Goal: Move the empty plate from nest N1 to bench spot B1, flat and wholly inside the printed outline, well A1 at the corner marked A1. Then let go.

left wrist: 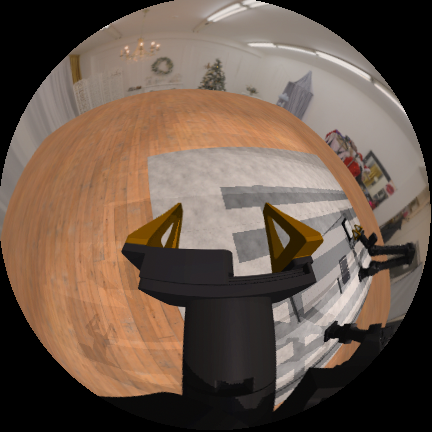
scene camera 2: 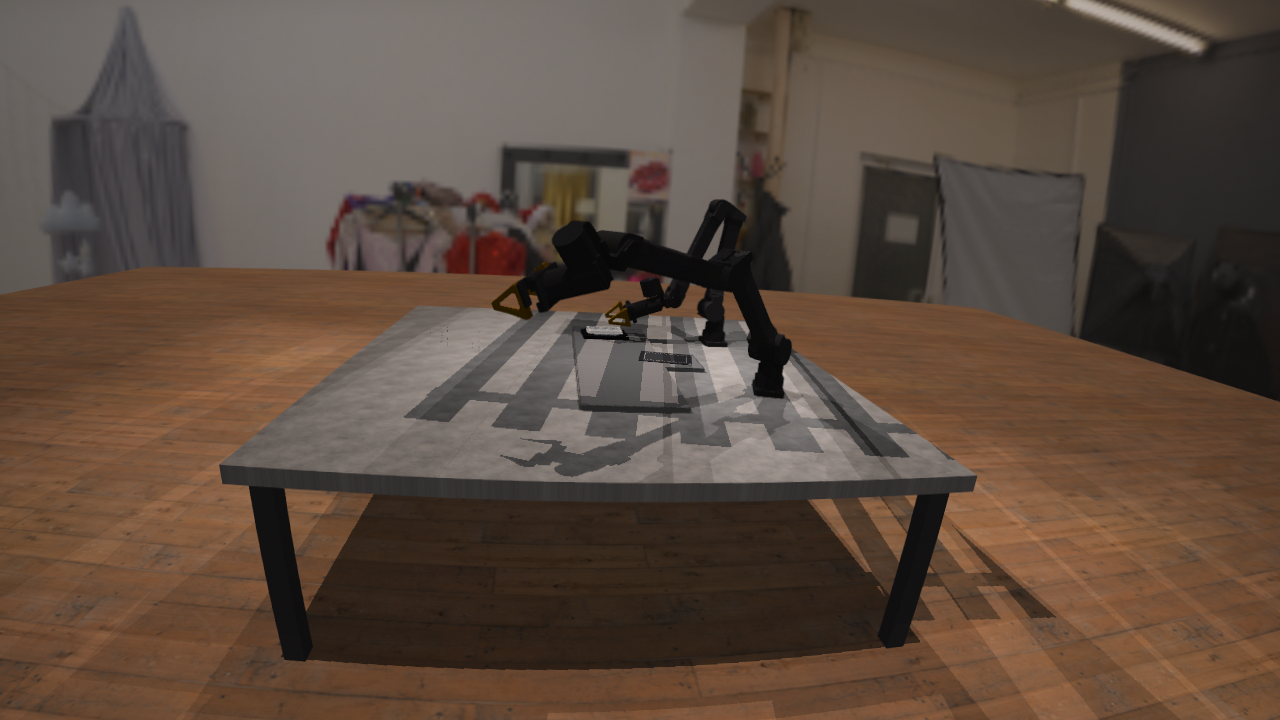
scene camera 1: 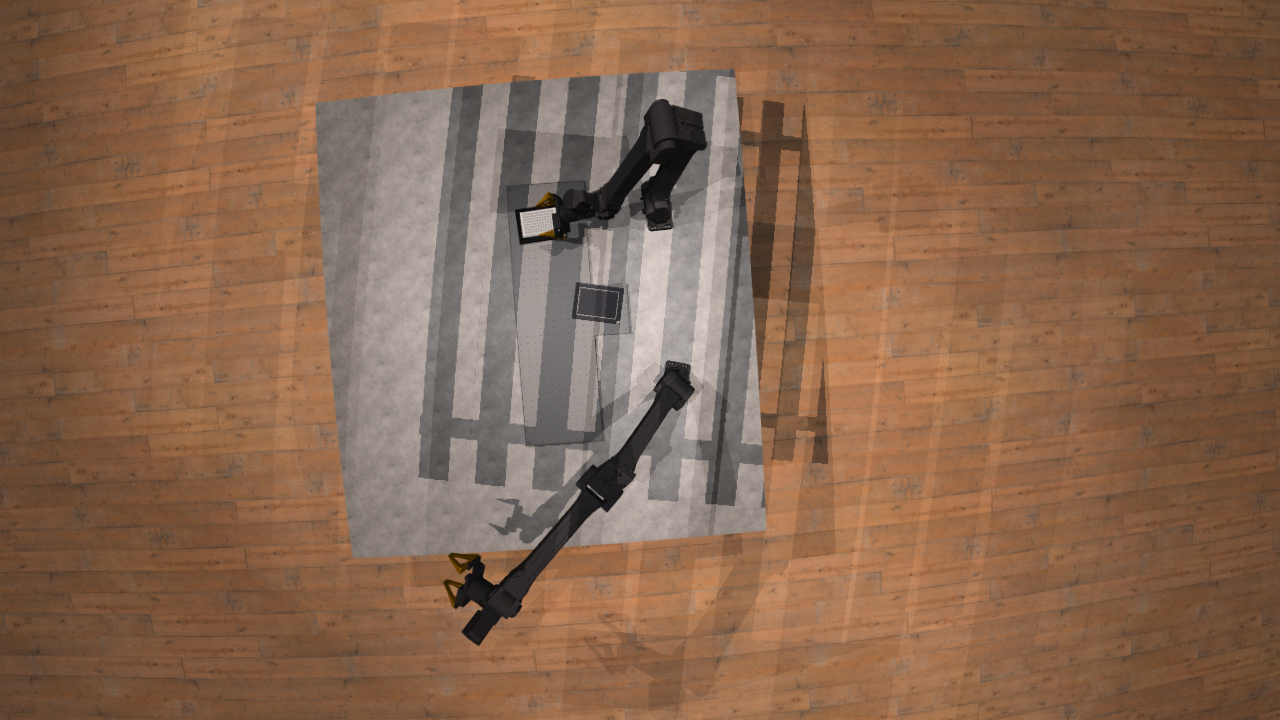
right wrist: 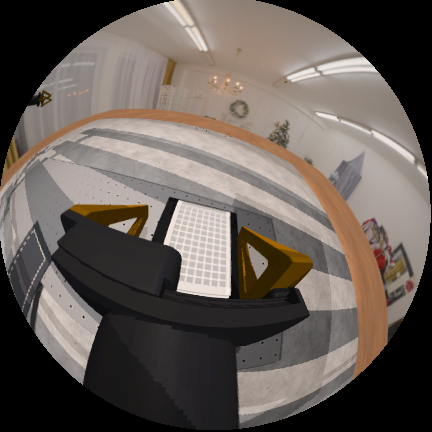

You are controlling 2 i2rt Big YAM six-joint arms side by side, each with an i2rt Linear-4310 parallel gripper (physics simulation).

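Places are measured from the left arm's base along level axes (x ahead, y left, z up), in metres.
Where they show: left gripper, fingertip midpoint: (left wrist: pixel 223 206) (scene camera 2: pixel 504 297) (scene camera 1: pixel 447 567); right gripper, fingertip midpoint: (left wrist: pixel 353 226) (scene camera 2: pixel 606 319) (scene camera 1: pixel 537 221) (right wrist: pixel 192 221); left arm's base, origin of the base link: (left wrist: pixel 329 330) (scene camera 2: pixel 767 391) (scene camera 1: pixel 675 378); right arm's base, origin of the base link: (left wrist: pixel 359 273) (scene camera 2: pixel 712 343) (scene camera 1: pixel 658 213).
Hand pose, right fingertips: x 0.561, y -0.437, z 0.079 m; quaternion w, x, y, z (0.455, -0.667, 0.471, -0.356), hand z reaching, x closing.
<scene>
Each offset is from my right fingertips to the centre of the thing. "spot": to the spot under its first point. Level surfaces: height alone.
The white gridded plate @(dx +0.008, dy -0.011, dz -0.047 m) (scene camera 1: pixel 537 222) (scene camera 2: pixel 604 330) (right wrist: pixel 205 250) lies flat in the black nest @(dx +0.008, dy -0.011, dz -0.057 m) (scene camera 1: pixel 526 240) (right wrist: pixel 162 225) near the top of the pegboard in scene camera 1. My right gripper (scene camera 1: pixel 544 217) (scene camera 2: pixel 610 315) (right wrist: pixel 192 221) is open and empty, low over the plate, with one finger towards each long side. The exact height of its tips is hard to tell. The dark bench spot B1 @(spot: dx -0.240, dy +0.226, dz -0.064 m) (scene camera 1: pixel 597 303) (scene camera 2: pixel 665 358) (right wrist: pixel 30 270) has a thin light outline and bears no plate. My left gripper (scene camera 1: pixel 447 570) (scene camera 2: pixel 501 300) (left wrist: pixel 223 206) is open and empty, high up, far from the plate.
The grey pegboard @(dz -0.066 m) (scene camera 1: pixel 559 394) (scene camera 2: pixel 626 394) lies on the striped-shadow table @(dz -0.079 m) (scene camera 1: pixel 393 358) (scene camera 2: pixel 358 447). B1 lies at the pegboard's right side in scene camera 1, between the two arm bases. The left arm reaches out past the table's lower edge.
</scene>
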